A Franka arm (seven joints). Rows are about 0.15 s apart.
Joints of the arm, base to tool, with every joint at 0 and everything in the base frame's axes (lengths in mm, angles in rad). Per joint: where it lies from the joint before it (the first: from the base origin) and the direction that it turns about. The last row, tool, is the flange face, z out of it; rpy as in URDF.
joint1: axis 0 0 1 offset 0 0 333
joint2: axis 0 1 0 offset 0 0 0
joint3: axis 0 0 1 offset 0 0 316
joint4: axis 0 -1 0 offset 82.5 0 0
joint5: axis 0 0 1 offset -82.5 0 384
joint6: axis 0 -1 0 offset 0 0 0
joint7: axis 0 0 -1 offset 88 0 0
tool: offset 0 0 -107 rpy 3.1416 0 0
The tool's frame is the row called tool.
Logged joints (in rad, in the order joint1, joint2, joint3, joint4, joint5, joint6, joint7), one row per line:
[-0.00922, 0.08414, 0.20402, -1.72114, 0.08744, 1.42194, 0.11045]
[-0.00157, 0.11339, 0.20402, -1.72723, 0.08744, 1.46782, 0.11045]
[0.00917, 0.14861, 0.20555, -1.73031, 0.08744, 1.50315, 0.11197]
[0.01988, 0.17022, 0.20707, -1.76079, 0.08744, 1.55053, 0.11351]
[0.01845, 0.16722, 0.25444, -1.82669, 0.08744, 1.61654, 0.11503]
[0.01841, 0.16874, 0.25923, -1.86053, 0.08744, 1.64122, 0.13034]
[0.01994, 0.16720, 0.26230, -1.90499, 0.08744, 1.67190, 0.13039]
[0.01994, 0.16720, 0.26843, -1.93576, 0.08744, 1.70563, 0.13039]
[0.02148, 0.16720, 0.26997, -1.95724, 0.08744, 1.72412, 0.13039]
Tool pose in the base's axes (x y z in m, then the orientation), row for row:
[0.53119, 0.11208, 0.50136, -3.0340, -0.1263, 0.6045]
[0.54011, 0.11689, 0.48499, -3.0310, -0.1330, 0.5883]
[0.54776, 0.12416, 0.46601, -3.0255, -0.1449, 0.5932]
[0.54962, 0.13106, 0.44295, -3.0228, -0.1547, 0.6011]
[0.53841, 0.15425, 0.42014, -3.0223, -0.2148, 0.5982]
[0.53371, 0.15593, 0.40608, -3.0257, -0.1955, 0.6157]
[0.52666, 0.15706, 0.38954, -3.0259, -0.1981, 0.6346]
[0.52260, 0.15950, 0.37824, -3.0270, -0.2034, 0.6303]
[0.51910, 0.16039, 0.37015, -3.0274, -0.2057, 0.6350]
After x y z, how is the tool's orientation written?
As a rotation vector, in radians.
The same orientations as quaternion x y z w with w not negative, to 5 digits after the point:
[-0.97965, -0.04078, 0.19519, 0.02269]
[-0.98045, -0.04302, 0.19030, 0.02558]
[-0.97986, -0.04693, 0.19212, 0.02754]
[-0.97918, -0.05011, 0.19472, 0.02786]
[-0.97825, -0.06953, 0.19362, 0.02659]
[-0.97768, -0.06317, 0.19895, 0.02385]
[-0.97647, -0.06393, 0.20479, 0.02176]
[-0.97666, -0.06563, 0.20337, 0.02149]
[-0.97634, -0.06634, 0.20479, 0.02074]

